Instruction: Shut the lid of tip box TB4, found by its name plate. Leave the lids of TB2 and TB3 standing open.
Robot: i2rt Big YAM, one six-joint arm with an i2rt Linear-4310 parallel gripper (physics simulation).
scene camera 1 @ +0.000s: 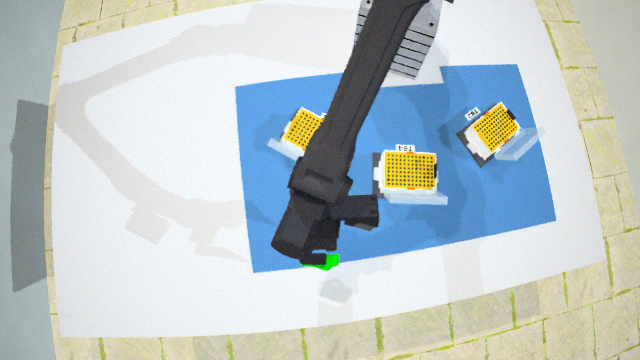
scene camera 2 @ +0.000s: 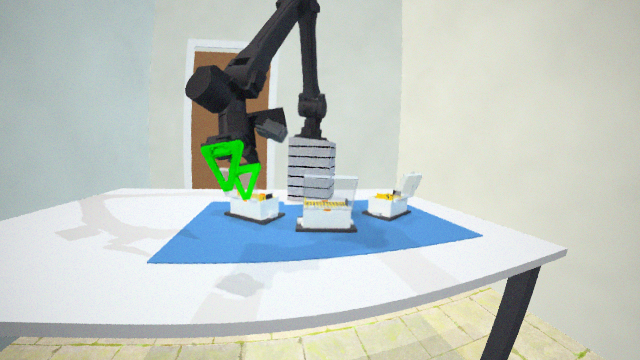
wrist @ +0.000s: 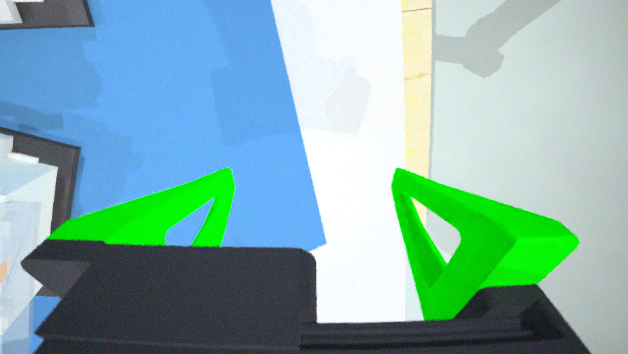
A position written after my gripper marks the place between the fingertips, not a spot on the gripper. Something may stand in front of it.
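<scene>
You'd find my gripper [scene camera 2: 238,195], [scene camera 1: 327,246] and [wrist: 313,177]. There's a blue mat [scene camera 1: 502,196], [scene camera 2: 211,237] and [wrist: 154,101], and I can also see a tip box TB4 [scene camera 2: 335,221] and [scene camera 1: 378,168].
</scene>
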